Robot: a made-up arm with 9 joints. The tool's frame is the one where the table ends. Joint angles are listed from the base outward.
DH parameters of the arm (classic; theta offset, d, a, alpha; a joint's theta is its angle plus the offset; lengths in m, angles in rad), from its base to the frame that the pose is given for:
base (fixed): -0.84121 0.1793 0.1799 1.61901
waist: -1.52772 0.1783 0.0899 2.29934
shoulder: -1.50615 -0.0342 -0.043 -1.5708
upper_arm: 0 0.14 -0.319 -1.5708
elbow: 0 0.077 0.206 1.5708
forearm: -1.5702 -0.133 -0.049 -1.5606
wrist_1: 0 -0.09 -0.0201 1.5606
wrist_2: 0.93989 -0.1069 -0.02 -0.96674
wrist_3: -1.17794 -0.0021 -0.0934 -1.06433
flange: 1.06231 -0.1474 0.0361 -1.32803
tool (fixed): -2.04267 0.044 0 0
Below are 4 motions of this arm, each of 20 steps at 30 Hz.
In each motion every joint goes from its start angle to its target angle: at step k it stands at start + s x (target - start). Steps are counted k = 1, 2, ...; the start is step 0. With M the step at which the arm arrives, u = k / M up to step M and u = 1 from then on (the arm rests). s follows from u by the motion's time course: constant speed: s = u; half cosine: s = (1 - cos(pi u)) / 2; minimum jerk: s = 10 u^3 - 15 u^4 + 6 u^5.
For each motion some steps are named. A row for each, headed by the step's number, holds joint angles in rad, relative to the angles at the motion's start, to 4 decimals.
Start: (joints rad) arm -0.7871 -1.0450 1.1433 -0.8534 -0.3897 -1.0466 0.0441 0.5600 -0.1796
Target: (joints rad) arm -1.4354 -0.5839 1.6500 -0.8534 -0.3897 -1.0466 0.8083 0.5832 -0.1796
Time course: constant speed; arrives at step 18
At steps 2, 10, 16, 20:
2: -0.0720 0.0512 0.0563 0.0000 0.0000 0.0000 0.0849 0.0026 0.0000
10: -0.3602 0.2562 0.2815 0.0000 0.0000 0.0000 0.4246 0.0129 0.0000
16: -0.5763 0.4099 0.4504 0.0000 0.0000 0.0000 0.6793 0.0206 0.0000
20: -0.6483 0.4611 0.5067 0.0000 0.0000 0.0000 0.7642 0.0232 0.0000

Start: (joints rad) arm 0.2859 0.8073 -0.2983 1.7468 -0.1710 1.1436 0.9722 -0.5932 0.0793
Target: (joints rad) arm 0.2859 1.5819 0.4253 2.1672 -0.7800 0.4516 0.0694 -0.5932 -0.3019
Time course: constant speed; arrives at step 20
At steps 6, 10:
6: 0.0000 0.2324 0.2171 0.1261 -0.1827 -0.2076 -0.2708 0.0000 -0.1144
10: 0.0000 0.3873 0.3618 0.2102 -0.3045 -0.3460 -0.4514 0.0000 -0.1906

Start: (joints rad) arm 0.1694 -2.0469 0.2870 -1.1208 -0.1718 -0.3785 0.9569 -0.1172 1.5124
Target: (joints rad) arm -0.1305 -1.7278 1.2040 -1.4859 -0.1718 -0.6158 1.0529 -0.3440 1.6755
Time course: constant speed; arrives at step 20
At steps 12, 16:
12: -0.1799 0.1915 0.5502 -0.2191 0.0000 -0.1424 0.0576 -0.1361 0.0979
16: -0.2399 0.2553 0.7336 -0.2921 0.0000 -0.1898 0.0768 -0.1814 0.1305

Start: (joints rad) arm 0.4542 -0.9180 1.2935 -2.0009 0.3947 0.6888 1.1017 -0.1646 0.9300
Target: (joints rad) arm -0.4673 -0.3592 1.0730 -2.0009 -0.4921 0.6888 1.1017 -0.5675 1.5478
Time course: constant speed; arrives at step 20
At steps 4, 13, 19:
4: -0.1843 0.1118 -0.0441 0.0000 -0.1774 0.0000 0.0000 -0.0806 0.1236
13: -0.5990 0.3632 -0.1433 0.0000 -0.5764 0.0000 0.0000 -0.2619 0.4016
19: -0.8754 0.5309 -0.2095 0.0000 -0.8425 0.0000 0.0000 -0.3828 0.5869

